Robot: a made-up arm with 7 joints. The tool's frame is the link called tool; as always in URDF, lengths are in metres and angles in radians. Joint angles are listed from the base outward.
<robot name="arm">
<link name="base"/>
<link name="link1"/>
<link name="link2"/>
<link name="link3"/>
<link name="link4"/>
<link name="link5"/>
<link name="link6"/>
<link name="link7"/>
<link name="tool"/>
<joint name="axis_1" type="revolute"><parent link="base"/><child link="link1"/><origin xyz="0 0 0.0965"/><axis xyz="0 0 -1"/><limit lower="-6.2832" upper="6.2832"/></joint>
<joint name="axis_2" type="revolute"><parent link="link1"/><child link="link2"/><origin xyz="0 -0.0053 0.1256"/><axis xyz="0 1 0"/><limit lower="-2.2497" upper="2.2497"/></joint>
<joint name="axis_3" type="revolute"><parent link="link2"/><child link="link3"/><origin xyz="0 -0.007 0.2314"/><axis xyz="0 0 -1"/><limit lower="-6.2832" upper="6.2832"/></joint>
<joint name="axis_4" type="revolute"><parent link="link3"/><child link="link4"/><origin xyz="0 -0.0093 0.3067"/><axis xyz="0 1 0"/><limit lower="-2.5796" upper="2.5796"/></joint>
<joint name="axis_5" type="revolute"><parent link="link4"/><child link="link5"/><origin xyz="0 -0.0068 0.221"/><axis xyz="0 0 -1"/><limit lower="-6.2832" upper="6.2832"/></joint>
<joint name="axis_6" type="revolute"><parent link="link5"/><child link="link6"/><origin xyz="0 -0.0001 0.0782"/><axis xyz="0 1 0"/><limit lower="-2.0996" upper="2.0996"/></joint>
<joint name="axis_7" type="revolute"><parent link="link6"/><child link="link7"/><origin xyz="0 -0.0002 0.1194"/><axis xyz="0 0 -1"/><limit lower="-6.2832" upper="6.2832"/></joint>
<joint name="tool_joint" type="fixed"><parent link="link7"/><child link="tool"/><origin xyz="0 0 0" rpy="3.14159 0 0"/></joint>
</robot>
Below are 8 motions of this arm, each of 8 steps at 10 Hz.
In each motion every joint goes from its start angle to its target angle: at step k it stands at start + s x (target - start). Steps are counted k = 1, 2, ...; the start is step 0. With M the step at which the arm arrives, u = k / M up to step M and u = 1 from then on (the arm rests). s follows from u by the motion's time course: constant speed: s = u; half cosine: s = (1 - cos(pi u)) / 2; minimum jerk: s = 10 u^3 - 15 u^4 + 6 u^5.
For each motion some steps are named. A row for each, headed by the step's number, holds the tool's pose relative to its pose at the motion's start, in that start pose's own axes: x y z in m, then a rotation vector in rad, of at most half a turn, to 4 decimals.
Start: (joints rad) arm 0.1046 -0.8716 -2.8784 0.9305 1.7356 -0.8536 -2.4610
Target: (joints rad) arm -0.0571 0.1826 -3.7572 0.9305 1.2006 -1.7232 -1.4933
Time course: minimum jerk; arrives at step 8
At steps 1, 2, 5, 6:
1: -0.0021 -0.0158 0.0046 -0.0352 0.0000 0.0165
2: -0.0101 -0.1022 0.0351 -0.2281 0.0039 0.1142
5: 0.1452 -0.5821 0.4670 -1.6406 0.2298 0.9989
6: 0.2465 -0.6321 0.6165 -2.0528 0.3441 1.2251

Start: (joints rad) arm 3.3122 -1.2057 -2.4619 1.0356 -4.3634 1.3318 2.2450
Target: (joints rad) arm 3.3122 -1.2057 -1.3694 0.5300 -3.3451 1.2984 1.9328
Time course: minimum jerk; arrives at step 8
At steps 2, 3, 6, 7, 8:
2: 0.0062 -0.0345 -0.0283 -0.1831 -0.0648 -0.0031
3: 0.0184 -0.0961 -0.0594 -0.4811 -0.1899 0.0189
6: 0.0865 -0.2733 -0.0266 -1.4321 -0.7834 0.4105
7: 0.0974 -0.2841 -0.0107 -1.5410 -0.8777 0.5088
8: 0.0994 -0.2856 -0.0077 -1.5601 -0.8951 0.5281

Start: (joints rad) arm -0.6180 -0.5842 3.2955 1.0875 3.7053 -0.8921 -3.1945
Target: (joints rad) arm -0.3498 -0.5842 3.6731 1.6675 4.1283 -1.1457 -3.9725
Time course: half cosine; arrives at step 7
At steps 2, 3, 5, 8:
2: 0.0596 0.0386 -0.0377 0.1238 -0.1928 -0.1071
3: 0.1289 0.0787 -0.0647 0.2708 -0.3859 -0.2203
5: 0.2828 0.1505 -0.0768 0.6236 -0.7485 -0.4313
8: 0.3497 0.1735 -0.0641 0.7944 -0.8892 -0.5030

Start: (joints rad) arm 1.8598 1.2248 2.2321 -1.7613 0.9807 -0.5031 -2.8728
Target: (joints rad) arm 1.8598 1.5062 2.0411 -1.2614 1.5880 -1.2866 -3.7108
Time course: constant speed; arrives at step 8
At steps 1, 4, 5, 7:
1: 0.0045 0.0209 -0.0078 0.0324 -0.0608 -0.0711
4: 0.0263 0.0866 -0.0262 0.1956 -0.2385 -0.3373
5: 0.0366 0.1085 -0.0304 0.2693 -0.2935 -0.4433
7: 0.0620 0.1498 -0.0361 0.4411 -0.3954 -0.6785

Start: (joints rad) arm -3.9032 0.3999 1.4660 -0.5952 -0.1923 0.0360 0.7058
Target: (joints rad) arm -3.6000 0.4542 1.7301 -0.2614 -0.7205 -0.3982 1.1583
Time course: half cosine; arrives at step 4
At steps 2, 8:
2: 0.0609 -0.0974 0.0260 -0.0832 0.0189 0.1830
8: 0.1459 -0.1566 0.0731 -0.0967 -0.0193 0.3990

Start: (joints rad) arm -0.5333 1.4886 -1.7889 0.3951 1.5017 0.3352 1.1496
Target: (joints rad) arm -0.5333 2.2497 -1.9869 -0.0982 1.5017 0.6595 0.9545
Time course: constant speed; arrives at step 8
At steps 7, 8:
7: 0.4484 -0.4989 0.1188 -0.5088 -0.8146 -0.7182
8: 0.4883 -0.5754 0.1762 -0.5748 -0.9478 -0.8115

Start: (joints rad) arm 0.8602 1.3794 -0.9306 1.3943 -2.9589 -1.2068 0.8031
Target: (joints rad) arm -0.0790 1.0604 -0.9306 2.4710 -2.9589 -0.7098 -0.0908
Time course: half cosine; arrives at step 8
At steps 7, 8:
7: -0.0423 0.3937 -0.2926 -0.1073 1.1013 -0.0515
8: -0.0537 0.4041 -0.2913 -0.1337 1.1408 -0.0500

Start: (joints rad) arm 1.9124 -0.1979 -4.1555 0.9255 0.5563 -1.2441 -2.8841
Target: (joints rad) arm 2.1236 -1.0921 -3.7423 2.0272 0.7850 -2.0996 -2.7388
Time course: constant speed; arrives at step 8
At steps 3, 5, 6, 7, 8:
3: -0.1369 -0.0501 0.3285 0.0291 0.3552 -0.0130
5: -0.1230 -0.0728 0.5441 -0.0344 0.5912 -0.0758
6: -0.0902 -0.0786 0.6379 -0.0965 0.7071 -0.1137
7: -0.0448 -0.0809 0.7184 -0.1797 0.8211 -0.1513
8: 0.0091 -0.0803 0.7841 -0.2835 0.9328 -0.1848

